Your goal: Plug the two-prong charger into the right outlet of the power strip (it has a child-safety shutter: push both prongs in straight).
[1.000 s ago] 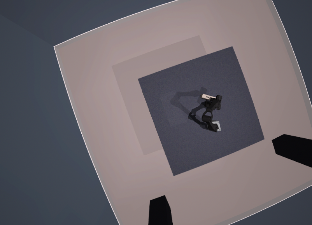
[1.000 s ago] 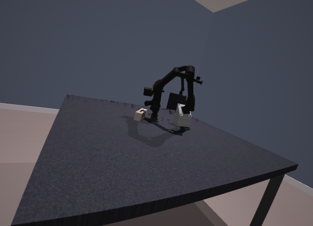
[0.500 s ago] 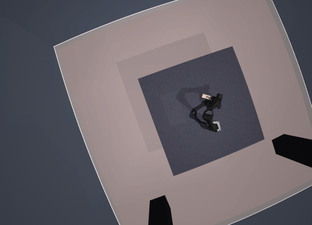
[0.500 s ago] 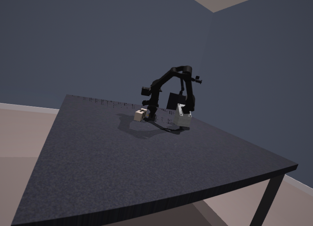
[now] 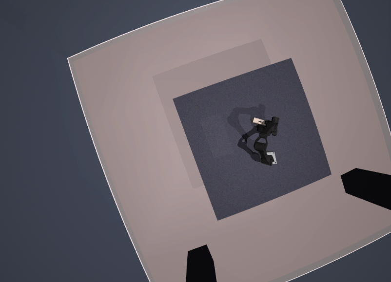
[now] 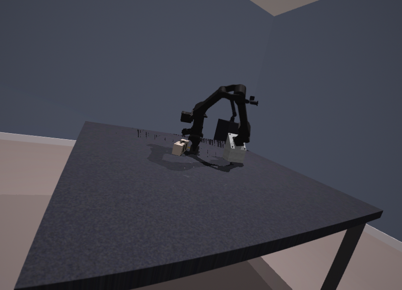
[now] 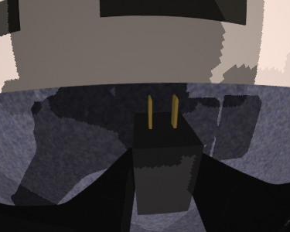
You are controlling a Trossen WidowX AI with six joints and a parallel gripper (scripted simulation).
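Now: gripper tip 1 cm short of the black two-prong charger, 1 cm to the left of it and 1 cm below it.
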